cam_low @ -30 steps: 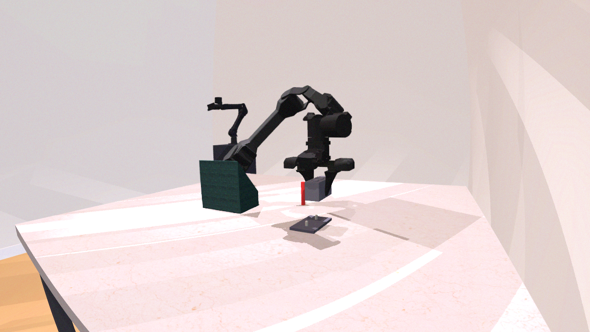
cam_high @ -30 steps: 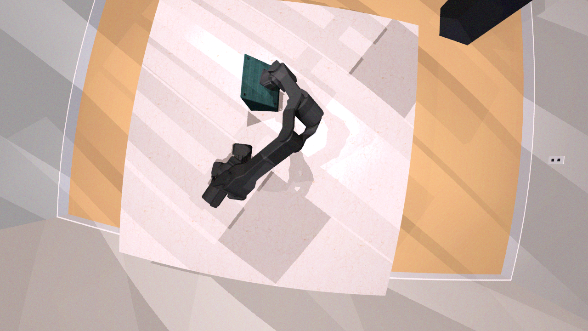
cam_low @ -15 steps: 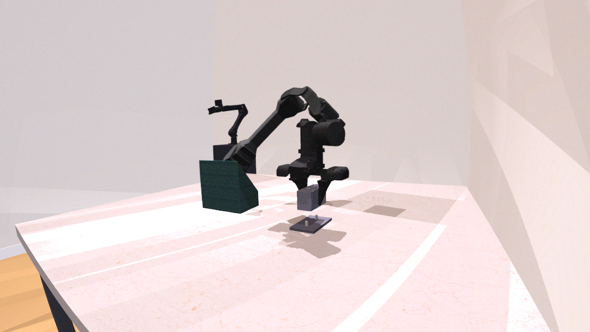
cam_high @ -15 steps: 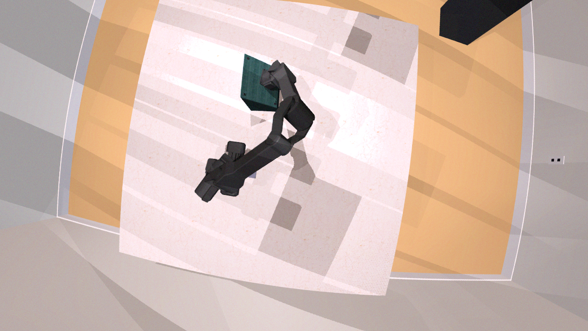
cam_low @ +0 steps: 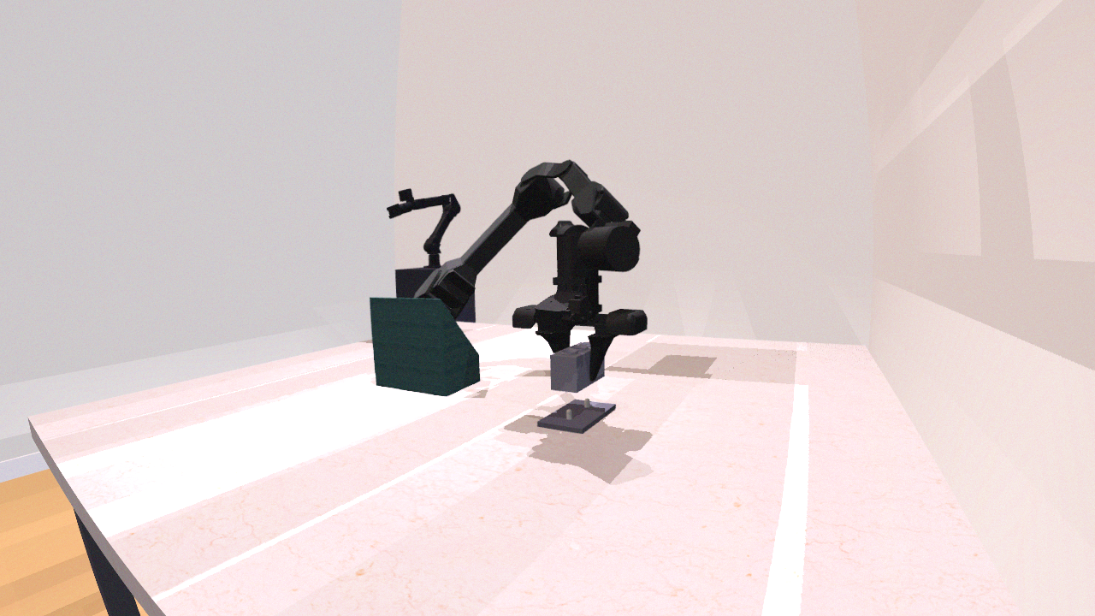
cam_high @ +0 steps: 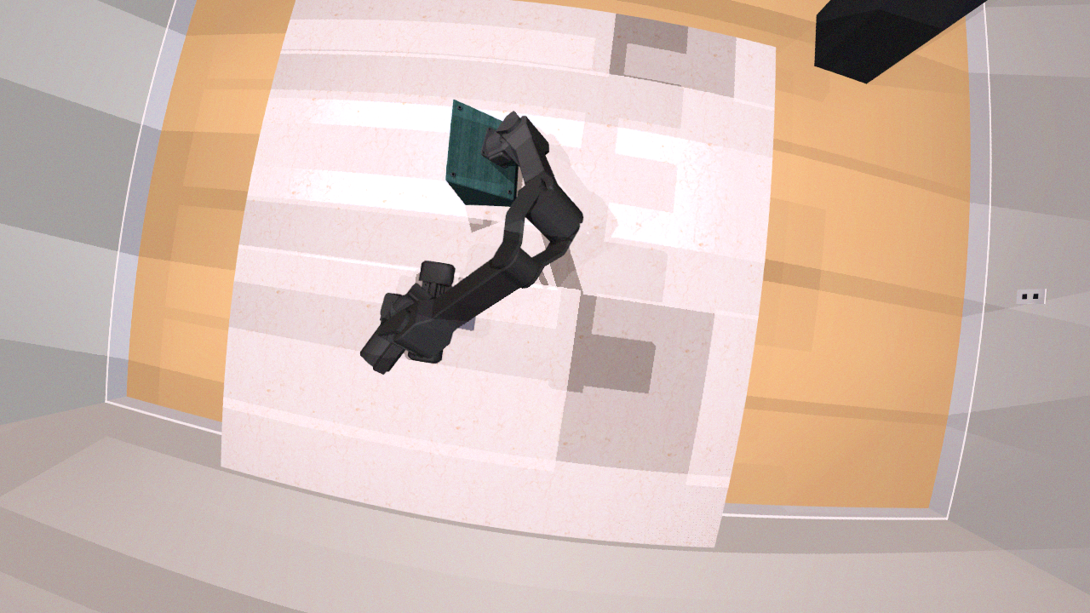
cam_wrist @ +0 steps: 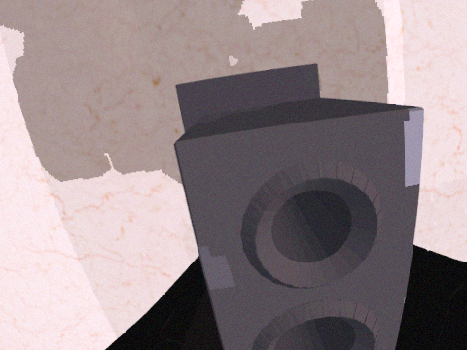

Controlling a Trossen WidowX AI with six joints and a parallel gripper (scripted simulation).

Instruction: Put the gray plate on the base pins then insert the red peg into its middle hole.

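The flat base lies 5 cm below my gripper tip. From my gripper tip the other things lie so: gray plate: 3 cm above; red peg: 18 cm to the left, 13 cm behind, 2 cm below.
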